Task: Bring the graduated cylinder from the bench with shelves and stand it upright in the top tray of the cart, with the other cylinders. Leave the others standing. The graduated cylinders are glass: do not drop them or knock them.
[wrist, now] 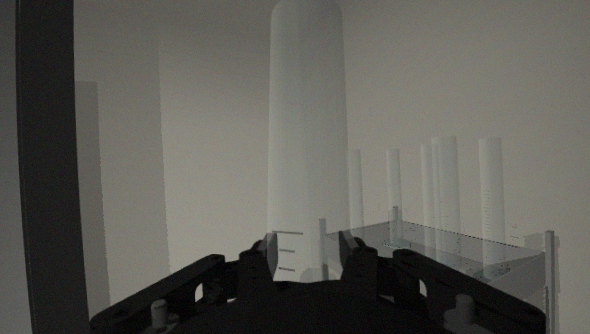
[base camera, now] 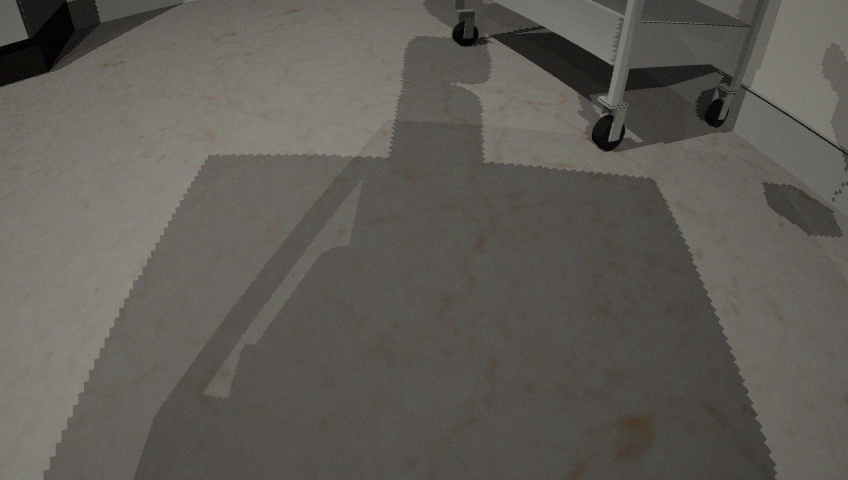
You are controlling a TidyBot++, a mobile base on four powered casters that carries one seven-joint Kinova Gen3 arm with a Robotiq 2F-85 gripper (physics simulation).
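Frame: origin at the arm's base, x up, y left, z back, level; millimetres.
Seen in the pictures: gripper, fingertip midpoint: [wrist: 308,245].
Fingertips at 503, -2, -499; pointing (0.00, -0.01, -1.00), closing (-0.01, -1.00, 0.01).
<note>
Offsets run from my fingertips to a thing's top centre, as dx, dy, dz. "pt": to the spot under its first point.
My gripper [wrist: 308,245] is shut on the graduated cylinder @[pt +75, -3, +56] [wrist: 307,125], a clear, pale tube that stands upright between the fingertips in the wrist view, with dark marks near its lower part. The cart's top tray @[pt -182, -440, -313] [wrist: 525,270] lies beyond the gripper and to the right. Several other graduated cylinders @[+98, -435, -389] [wrist: 492,200] stand upright on it. In the base camera view the cart [base camera: 626,53] stands at the top right; its legs, wheels and a lower shelf show. What is under the held cylinder is hidden by the gripper.
A dark upright post [wrist: 50,165] stands at the left of the wrist view, nearer than the wall. In the base camera view a wall [base camera: 791,142] runs along the right beside the cart, and a dark-based piece of furniture [base camera: 35,53] stands at the top left.
</note>
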